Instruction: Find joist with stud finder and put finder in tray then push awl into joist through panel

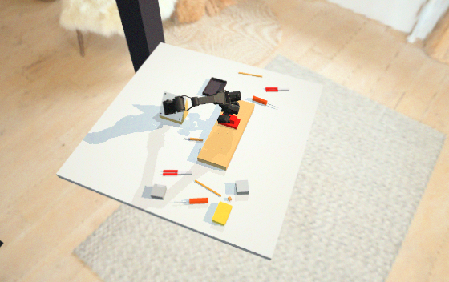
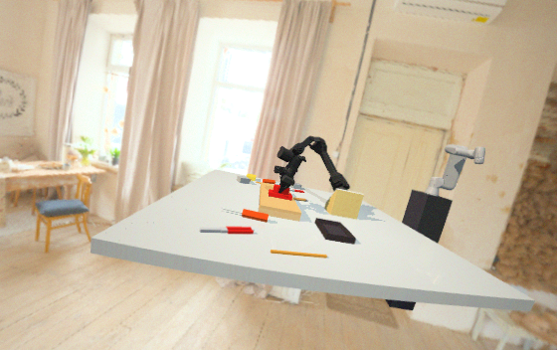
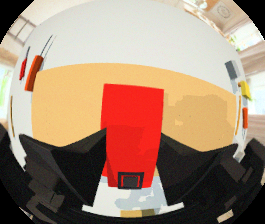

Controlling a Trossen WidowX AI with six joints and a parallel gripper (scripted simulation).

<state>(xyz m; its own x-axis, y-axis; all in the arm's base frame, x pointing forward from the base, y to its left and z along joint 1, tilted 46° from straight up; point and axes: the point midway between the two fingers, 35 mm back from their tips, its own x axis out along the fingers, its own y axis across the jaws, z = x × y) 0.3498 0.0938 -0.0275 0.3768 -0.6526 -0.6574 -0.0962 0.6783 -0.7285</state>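
The dark tray lies 250 mm to the left of my gripper tip, 250 mm behind it and 50 mm below it. The rest, counted from my gripper tip: stud finder 20 mm behind, 20 mm above; yellow block 550 mm to the right, 230 mm ahead, 50 mm below.
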